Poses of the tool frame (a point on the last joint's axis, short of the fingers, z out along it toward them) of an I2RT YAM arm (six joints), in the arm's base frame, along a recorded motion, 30 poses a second.
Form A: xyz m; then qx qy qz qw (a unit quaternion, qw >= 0).
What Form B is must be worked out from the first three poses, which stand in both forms.
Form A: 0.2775 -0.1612 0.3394 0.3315 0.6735 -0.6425 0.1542
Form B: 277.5 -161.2 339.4 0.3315 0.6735 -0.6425 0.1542
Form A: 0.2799 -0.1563 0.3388 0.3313 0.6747 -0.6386 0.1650
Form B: 279.9 -156.3 338.8 0.3313 0.6747 -0.6386 0.1650
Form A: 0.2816 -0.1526 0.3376 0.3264 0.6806 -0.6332 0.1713
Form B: 281.6 -152.6 337.6 0.3264 0.6806 -0.6332 0.1713
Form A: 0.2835 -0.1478 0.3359 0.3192 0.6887 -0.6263 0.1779
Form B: 283.5 -147.8 335.9 0.3192 0.6887 -0.6263 0.1779
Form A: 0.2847 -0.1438 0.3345 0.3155 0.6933 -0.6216 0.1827
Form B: 284.7 -143.8 334.5 0.3155 0.6933 -0.6216 0.1827
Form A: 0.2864 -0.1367 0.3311 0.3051 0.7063 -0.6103 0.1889
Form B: 286.4 -136.7 331.1 0.3051 0.7063 -0.6103 0.1889
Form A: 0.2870 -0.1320 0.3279 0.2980 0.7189 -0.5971 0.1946
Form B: 287.0 -132.0 327.9 0.2980 0.7189 -0.5971 0.1946
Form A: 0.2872 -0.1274 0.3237 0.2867 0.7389 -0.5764 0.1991
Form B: 287.2 -127.4 323.7 0.2867 0.7389 -0.5764 0.1991
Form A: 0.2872 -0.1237 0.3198 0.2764 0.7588 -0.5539 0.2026
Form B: 287.2 -123.7 319.8 0.2764 0.7588 -0.5539 0.2026
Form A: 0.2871 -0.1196 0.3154 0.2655 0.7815 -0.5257 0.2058
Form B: 287.1 -119.6 315.4 0.2655 0.7815 -0.5257 0.2058
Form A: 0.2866 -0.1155 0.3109 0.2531 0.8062 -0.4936 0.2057
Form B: 286.6 -115.5 310.9 0.2531 0.8062 -0.4936 0.2057
